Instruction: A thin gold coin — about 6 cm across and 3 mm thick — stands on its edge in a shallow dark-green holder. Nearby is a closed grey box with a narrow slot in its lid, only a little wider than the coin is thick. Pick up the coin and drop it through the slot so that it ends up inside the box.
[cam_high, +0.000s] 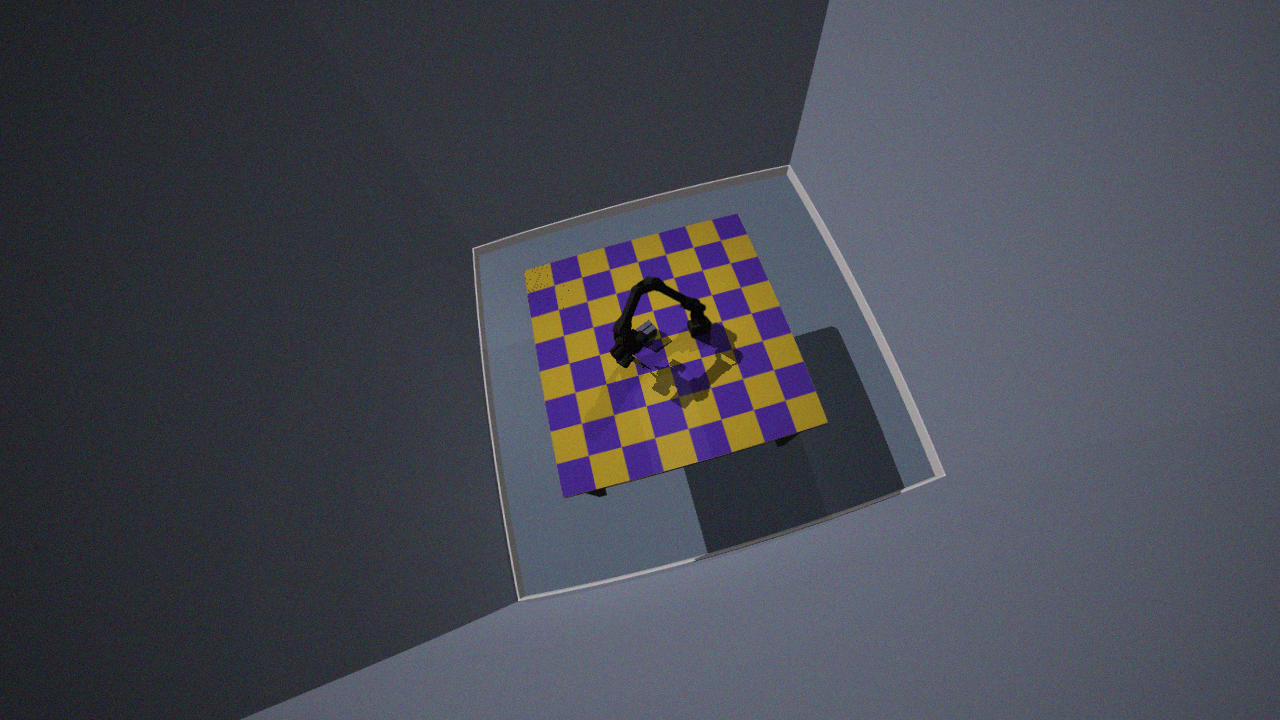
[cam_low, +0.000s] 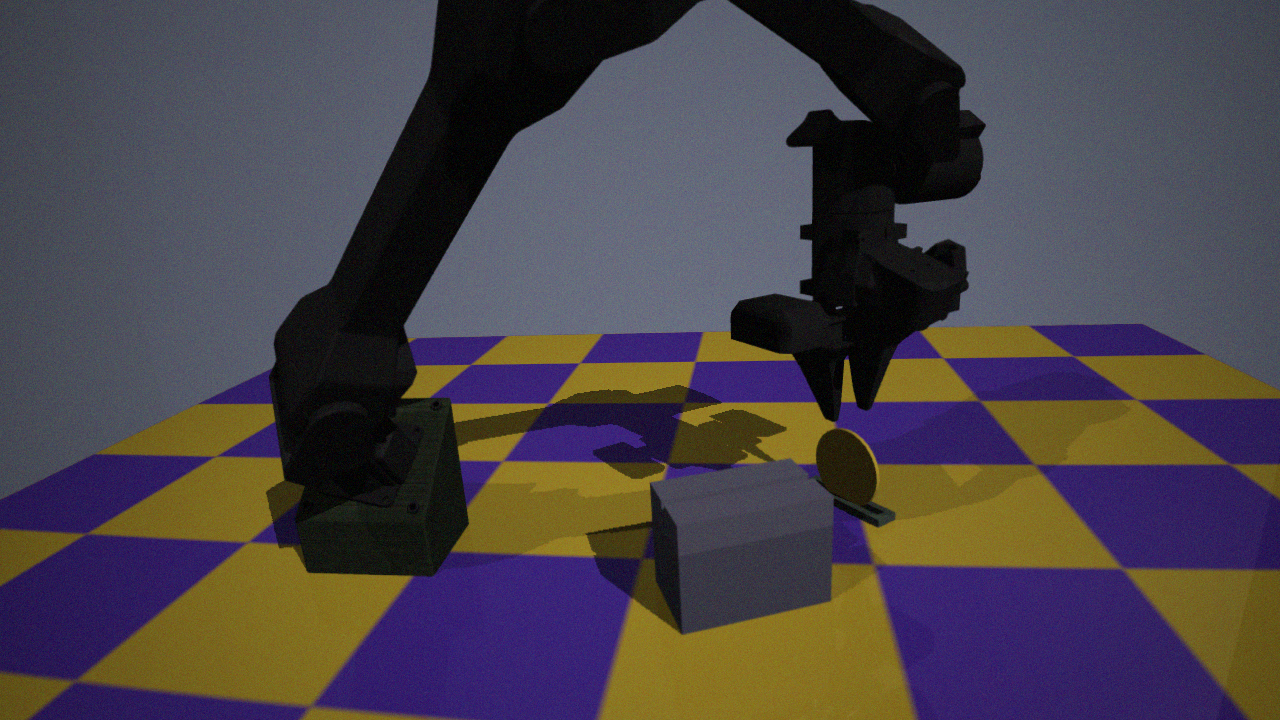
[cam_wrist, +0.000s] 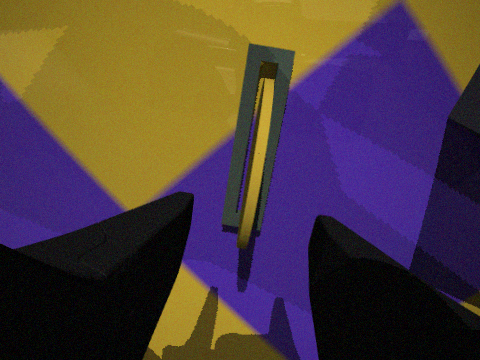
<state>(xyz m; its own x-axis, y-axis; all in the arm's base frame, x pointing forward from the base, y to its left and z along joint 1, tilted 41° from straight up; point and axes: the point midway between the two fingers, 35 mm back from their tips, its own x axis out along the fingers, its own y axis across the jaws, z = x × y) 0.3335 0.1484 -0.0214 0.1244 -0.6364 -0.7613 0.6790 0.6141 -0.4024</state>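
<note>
Now: the gold coin 5 cm below my gripper tip.
</note>
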